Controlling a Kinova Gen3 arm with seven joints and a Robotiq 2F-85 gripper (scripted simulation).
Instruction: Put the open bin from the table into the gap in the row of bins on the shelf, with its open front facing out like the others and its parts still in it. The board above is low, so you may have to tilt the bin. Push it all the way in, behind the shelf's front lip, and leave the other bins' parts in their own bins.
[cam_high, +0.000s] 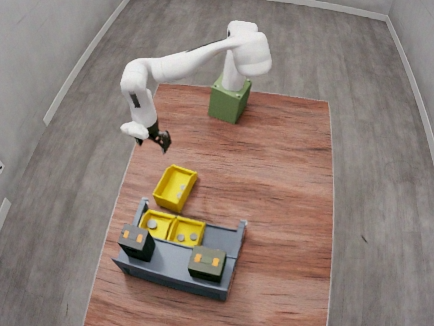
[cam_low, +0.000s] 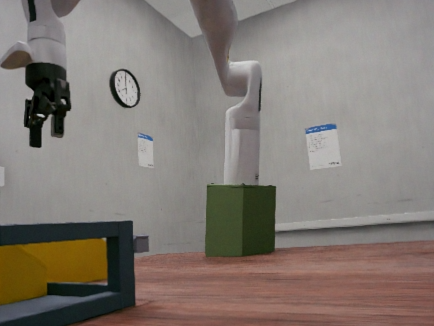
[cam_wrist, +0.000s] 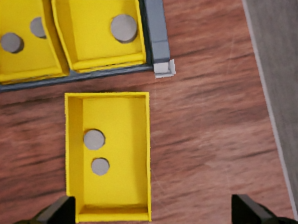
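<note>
My hand is 4 cm short of the grey disc part, 8 cm to the right of it and 25 cm above it. From my hand the other things lie so: grey shelf: 26 cm ahead, 12 cm to the left, 19 cm below.
</note>
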